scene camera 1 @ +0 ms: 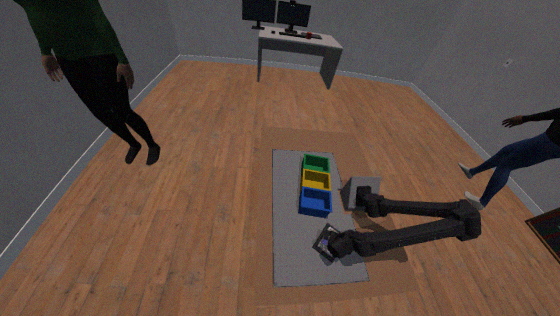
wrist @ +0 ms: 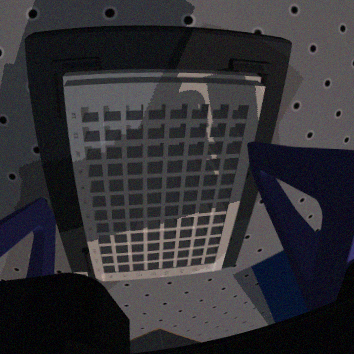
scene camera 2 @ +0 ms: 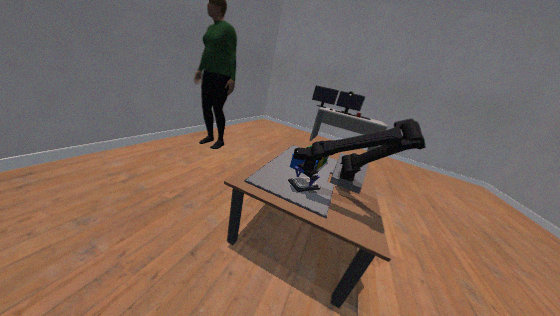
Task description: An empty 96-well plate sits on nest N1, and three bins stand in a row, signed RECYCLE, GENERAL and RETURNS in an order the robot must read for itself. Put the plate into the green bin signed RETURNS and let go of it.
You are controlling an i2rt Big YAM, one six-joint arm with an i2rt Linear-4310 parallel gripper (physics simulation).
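Pixels of known places: gripper, fingertip midpoint: (wrist: 142,182) (scene camera 2: 303,181); arm's base at its link origin: (scene camera 1: 362,195) (scene camera 2: 347,171).
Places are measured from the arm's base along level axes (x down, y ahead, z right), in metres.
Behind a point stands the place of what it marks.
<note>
The pale 96-well plate (wrist: 165,245) {z -0.192, x 0.068, y 0.215 m} (scene camera 2: 303,183) {z -0.251, x 0.064, y 0.238 m} sits in the dark frame of nest N1 (wrist: 52,165) (scene camera 1: 321,235) {z -0.194, x 0.072, y 0.270 m}. My gripper (wrist: 142,182) {z -0.241, x 0.058, y 0.242 m} (scene camera 1: 328,241) {z -0.241, x 0.058, y 0.242 m} (scene camera 2: 306,178) {z -0.241, x 0.058, y 0.242 m} is open above the plate, with its blue fingers apart on either side of it and nothing held. In the wrist view the fingers look slightly uneven about the plate, the right one nearer its edge. The green bin (scene camera 1: 316,163) {z 0.288, x 0.055, y 0.210 m} is at the far end of the bin row. The arm mostly hides the bins in scene camera 2. No sign lettering is readable.
The yellow bin (scene camera 1: 316,179) {z 0.161, x 0.063, y 0.236 m} is in the middle of the row, and the blue bin (scene camera 1: 315,202) {z 0.010, x 0.085, y 0.269 m} (wrist: 280,287) {z -0.084, x 0.058, y 0.243 m} is nearest the nest. All stand on the grey perforated mat (scene camera 1: 287,250) {z -0.247, x 0.090, y 0.466 m} (scene camera 2: 270,175) {z -0.266, x 0.086, y 0.445 m}. The arm's base plate (scene camera 1: 371,182) {z 0.054, x -0.060, y -0.049 m} is beside the bins. Two people stand away from the table.
</note>
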